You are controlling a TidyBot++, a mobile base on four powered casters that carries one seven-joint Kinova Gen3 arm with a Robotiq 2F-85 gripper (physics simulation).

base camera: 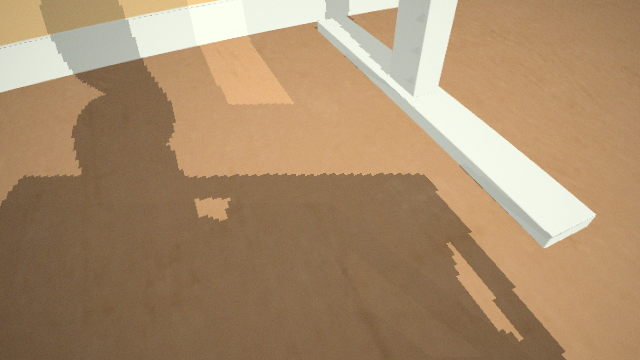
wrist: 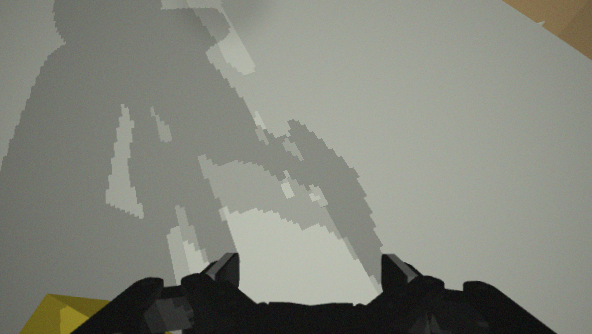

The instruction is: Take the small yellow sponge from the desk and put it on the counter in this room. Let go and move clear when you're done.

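Observation:
The yellow sponge (wrist: 64, 315) shows in part at the bottom left of the wrist view, on the pale desk top (wrist: 465, 150). The left finger's linkage hides the rest of it. My gripper (wrist: 309, 269) is open and empty above the desk top, pointing down at it. The sponge is to the left of the fingers in the wrist view, not between them. In the base camera view a white desk leg with a long foot (base camera: 500, 155) stands on the floor at the right. The counter does not show in either view.
A shadow of the arm falls across the desk top. The desk's edge runs across the top right of the wrist view, with brown floor (wrist: 565, 15) beyond. In the base camera view a white baseboard (base camera: 165, 37) runs along the tan wall (base camera: 20, 20) at the back left.

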